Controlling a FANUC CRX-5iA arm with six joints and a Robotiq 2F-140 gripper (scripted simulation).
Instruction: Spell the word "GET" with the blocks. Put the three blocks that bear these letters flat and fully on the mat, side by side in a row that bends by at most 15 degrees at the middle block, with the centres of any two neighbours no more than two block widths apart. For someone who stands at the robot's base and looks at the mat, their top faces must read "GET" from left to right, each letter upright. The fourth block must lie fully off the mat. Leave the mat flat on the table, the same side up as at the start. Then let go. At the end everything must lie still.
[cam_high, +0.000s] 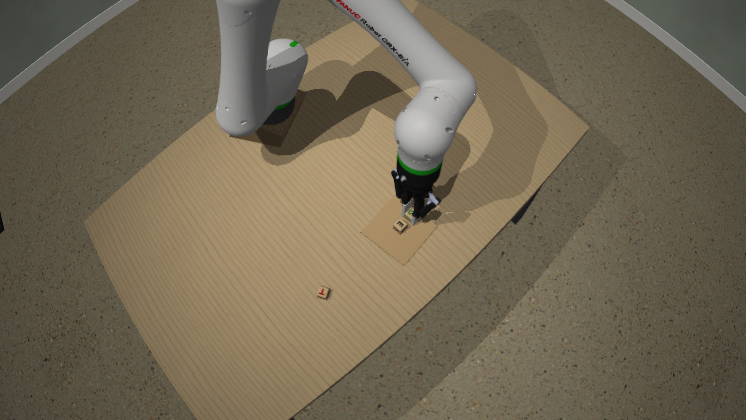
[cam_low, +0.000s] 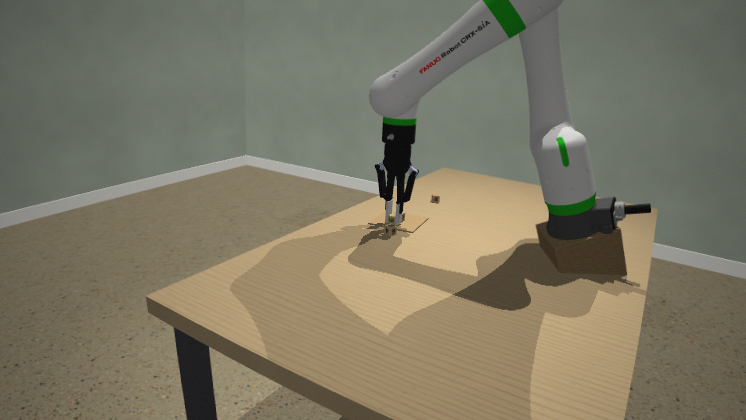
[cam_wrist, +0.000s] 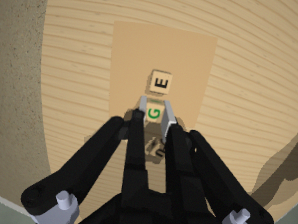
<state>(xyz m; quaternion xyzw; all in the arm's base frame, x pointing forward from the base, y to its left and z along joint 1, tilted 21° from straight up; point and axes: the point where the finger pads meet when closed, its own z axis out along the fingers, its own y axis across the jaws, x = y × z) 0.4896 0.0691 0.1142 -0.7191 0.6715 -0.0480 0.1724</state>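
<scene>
My gripper is now 4 cm to the left of the mat and 4 cm above it.
</scene>
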